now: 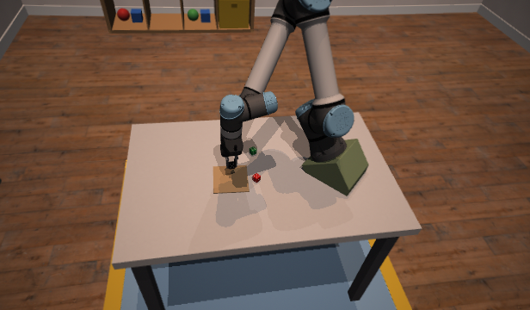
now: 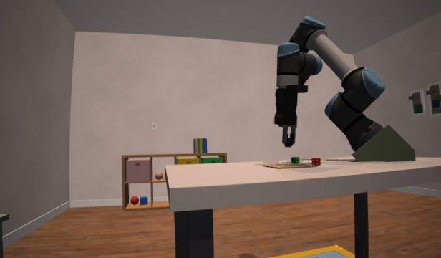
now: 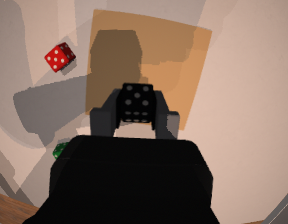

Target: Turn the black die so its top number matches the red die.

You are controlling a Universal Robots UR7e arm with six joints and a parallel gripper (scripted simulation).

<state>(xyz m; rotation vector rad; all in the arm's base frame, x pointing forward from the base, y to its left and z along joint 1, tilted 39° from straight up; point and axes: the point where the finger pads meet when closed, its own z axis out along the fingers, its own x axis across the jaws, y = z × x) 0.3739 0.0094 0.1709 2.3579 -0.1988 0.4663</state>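
Right now the black die is 1 cm below my hand. Also, from my hand: red die 9 cm behind, 8 cm below, 4 cm to the left; green die 14 cm behind, 10 cm to the right, 8 cm below; tan mat 10 cm below.
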